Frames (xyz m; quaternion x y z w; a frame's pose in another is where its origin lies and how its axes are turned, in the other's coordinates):
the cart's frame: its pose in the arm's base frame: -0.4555 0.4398 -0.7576 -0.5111 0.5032 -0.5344 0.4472
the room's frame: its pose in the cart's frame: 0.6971 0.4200 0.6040 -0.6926 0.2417 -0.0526 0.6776
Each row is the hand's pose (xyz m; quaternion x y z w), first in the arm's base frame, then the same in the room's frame.
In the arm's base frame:
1: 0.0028 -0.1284 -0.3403 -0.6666 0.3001 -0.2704 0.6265
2: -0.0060 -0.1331 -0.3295 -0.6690 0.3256 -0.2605 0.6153
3: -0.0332 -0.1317 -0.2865 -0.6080 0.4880 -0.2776 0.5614
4: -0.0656 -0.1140 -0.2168 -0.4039 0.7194 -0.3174 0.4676
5: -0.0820 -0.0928 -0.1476 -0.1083 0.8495 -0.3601 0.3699
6: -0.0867 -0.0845 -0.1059 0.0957 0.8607 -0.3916 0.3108
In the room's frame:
1: 0.2403 0.1154 -0.7722 0.6465 -0.5140 -0.2072 0.5243
2: 0.2522 0.1217 -0.7781 0.6288 -0.5162 -0.1987 0.5465
3: 0.2807 0.1464 -0.8123 0.5742 -0.4868 -0.0658 0.6550
4: 0.3109 0.1806 -0.8766 0.4757 -0.4041 0.2169 0.7506
5: 0.3330 0.2009 -0.9445 0.3753 -0.2817 0.5160 0.7166
6: 0.3484 0.2068 -0.9840 0.3248 -0.1869 0.6806 0.6295

